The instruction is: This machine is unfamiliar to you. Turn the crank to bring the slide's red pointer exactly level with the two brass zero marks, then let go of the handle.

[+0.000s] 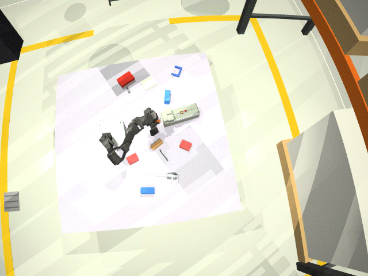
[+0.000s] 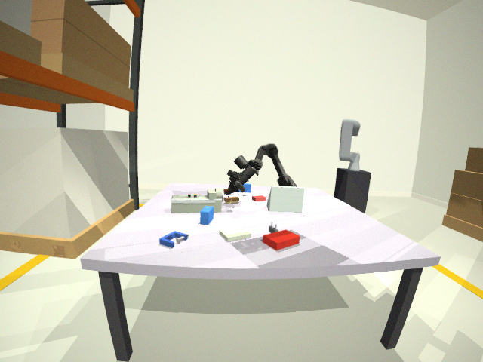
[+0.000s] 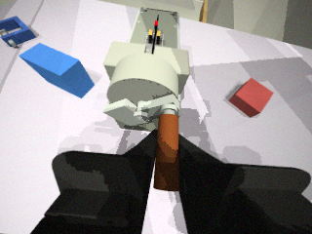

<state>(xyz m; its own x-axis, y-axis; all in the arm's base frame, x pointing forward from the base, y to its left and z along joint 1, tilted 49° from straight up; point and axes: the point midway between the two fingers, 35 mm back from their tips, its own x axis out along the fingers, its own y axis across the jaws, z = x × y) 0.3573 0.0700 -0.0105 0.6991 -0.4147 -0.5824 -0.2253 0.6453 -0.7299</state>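
My gripper tip is now 140 mm to the left of the brown block, 70 mm above it and 30 mm past it. From my gripper tip the other things lie so: red pointer 190 mm ahead, 70 mm to the left; then crank 20 mm above, 10 mm to the left; then orange-brown crank handle 20 mm behind, 20 mm above.
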